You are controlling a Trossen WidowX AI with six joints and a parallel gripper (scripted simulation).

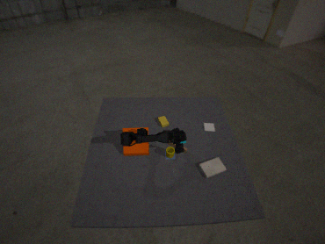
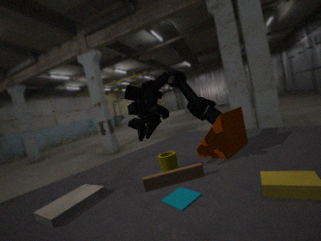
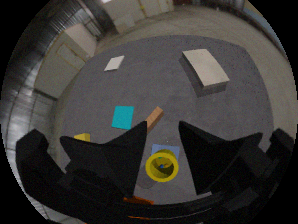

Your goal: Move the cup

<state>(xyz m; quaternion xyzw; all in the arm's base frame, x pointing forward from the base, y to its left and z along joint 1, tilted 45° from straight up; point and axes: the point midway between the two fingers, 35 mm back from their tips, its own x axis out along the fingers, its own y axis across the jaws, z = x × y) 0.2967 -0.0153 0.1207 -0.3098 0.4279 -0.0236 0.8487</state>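
The yellow cup lies 120 mm below my gripper tip, 90 mm behind it and 10 mm to the right of it. Round my gripper tip: light blue pad: 160 mm below, 80 mm behind; then white slab: 250 mm ahead, 140 mm below, 110 mm to the right; then yellow block: 360 mm to the left, 150 mm behind, 140 mm below.
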